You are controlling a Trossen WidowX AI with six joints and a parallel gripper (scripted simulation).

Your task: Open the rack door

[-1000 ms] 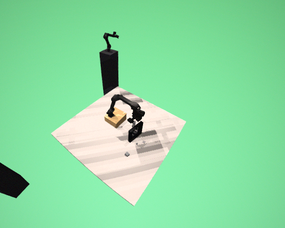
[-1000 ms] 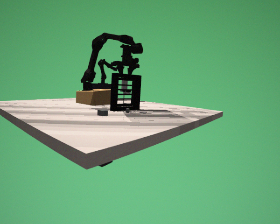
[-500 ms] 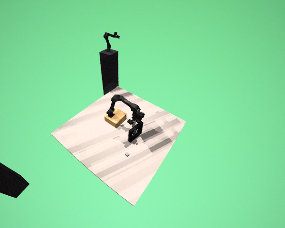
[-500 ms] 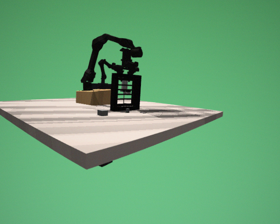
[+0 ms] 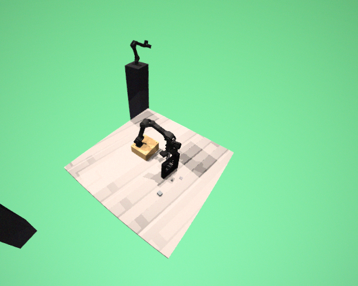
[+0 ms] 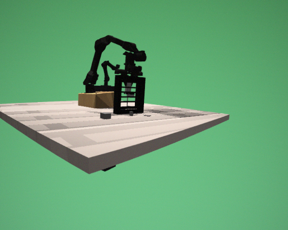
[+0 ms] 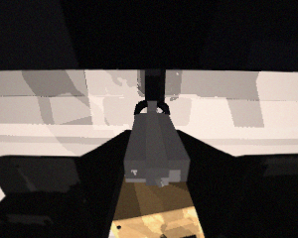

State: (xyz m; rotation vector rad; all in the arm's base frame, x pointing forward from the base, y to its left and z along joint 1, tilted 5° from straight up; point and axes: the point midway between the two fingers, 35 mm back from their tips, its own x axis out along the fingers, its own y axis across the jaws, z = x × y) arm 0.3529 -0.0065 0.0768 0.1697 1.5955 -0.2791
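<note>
My gripper tip is 30 mm above the grey upright handle and 10 mm past it.
</note>
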